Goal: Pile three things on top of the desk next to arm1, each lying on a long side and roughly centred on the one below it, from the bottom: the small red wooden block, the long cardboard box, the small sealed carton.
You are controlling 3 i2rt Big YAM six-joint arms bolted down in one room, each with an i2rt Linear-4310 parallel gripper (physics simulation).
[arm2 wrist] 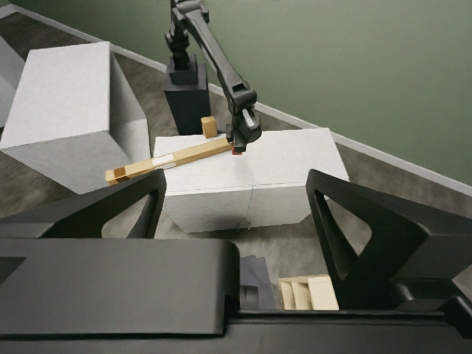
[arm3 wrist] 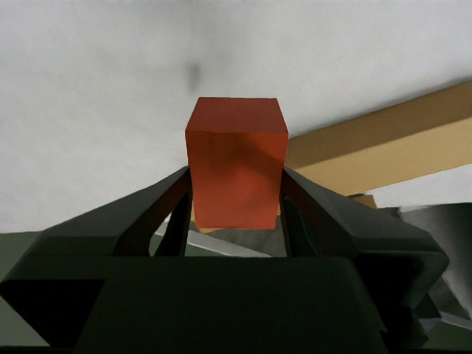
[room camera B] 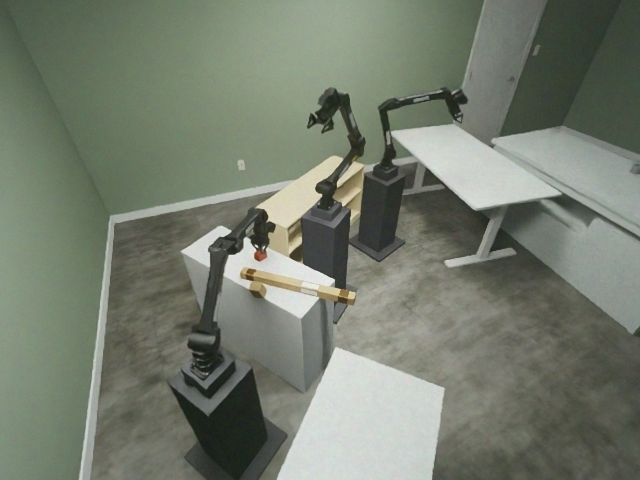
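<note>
The small red wooden block (arm2 wrist: 237,152) (arm3 wrist: 237,200) (room camera B: 260,255) is between arm3's fingers. Arm3's gripper (arm3 wrist: 236,172) is shut on it, above a white cabinet top. The long cardboard box (arm2 wrist: 192,154) (arm3 wrist: 400,142) (room camera B: 284,282) lies flat on the cabinet, one end jutting past its edge. The small sealed carton (arm2 wrist: 209,127) (room camera B: 257,289) is at the cabinet's back edge, beside the long box. Arm2's gripper (arm2 wrist: 236,175) is open and empty, high above the floor. Arm1 cannot be placed, so which desk is beside it cannot be told.
The white cabinet (arm2 wrist: 300,150) (room camera B: 206,249) stands before the near left arm in room camera B. A wooden shelf unit (room camera B: 294,198) stands beyond it. A white desk (room camera B: 475,165) is beside the far right arm. Another white block-shaped surface (room camera B: 369,413) is in the foreground.
</note>
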